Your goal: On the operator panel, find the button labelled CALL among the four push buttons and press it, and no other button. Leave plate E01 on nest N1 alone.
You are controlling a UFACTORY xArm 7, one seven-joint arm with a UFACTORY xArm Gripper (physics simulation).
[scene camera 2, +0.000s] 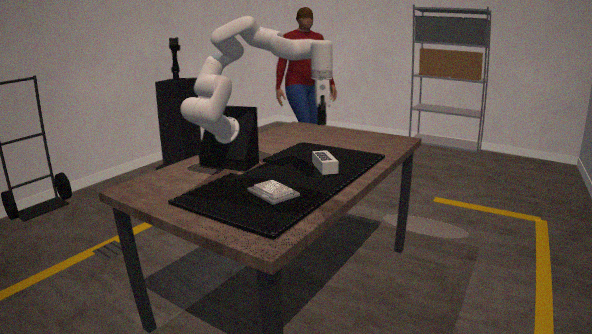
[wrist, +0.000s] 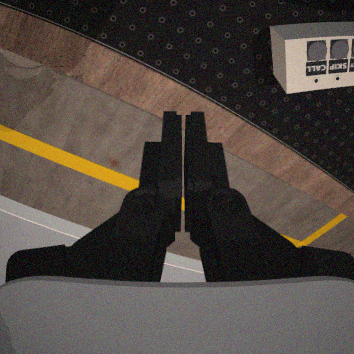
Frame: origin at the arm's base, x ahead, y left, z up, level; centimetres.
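Where they show: gripper, fingertip midpoint: (scene camera 2: pixel 321 124) (wrist: pixel 182 138); arm's base at its link origin: (scene camera 2: pixel 227 130).
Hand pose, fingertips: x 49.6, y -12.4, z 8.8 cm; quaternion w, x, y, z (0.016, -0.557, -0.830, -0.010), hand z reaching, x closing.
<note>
Each offset is from my fingertips to the top centre of the thing. Level surfaces: height alone.
The operator panel @[dx -5.6, dy +19.8, dz -18.1 cm] (scene camera 2: pixel 327 166) (wrist: pixel 281 65) is a white box on the black mat. In the wrist view it is cut off by the right edge, with its labels upside down. The CALL button @[dx -4.5, dy +15.1, dz -18.1 cm] (wrist: pixel 316 51) is a round grey button at the panel's left end there, and the button labelled SKIP @[dx -6.2, dy +17.5, dz -18.1 cm] (wrist: pixel 339 49) is beside it. Plate E01 @[dx -13.6, dy -13.9, dz -21.0 cm] (scene camera 2: pixel 274 189) is a pale, flat piece on the mat nearer the scene camera; nest N1 under it cannot be told apart clearly. My gripper (scene camera 2: pixel 322 123) (wrist: pixel 182 138) is shut and empty, high above the table and apart from the panel.
The black mat @[dz -23.6 cm] (scene camera 2: pixel 215 202) (wrist: pixel 200 60) lies on the wooden table @[dz -24.9 cm] (scene camera 2: pixel 150 192). A black box (scene camera 2: pixel 242 127) stands by the arm's base. A person in a red top (scene camera 2: pixel 300 65) stands behind the table, behind the gripper in the scene view. A shelf rack (scene camera 2: pixel 447 109) is at the back wall.
</note>
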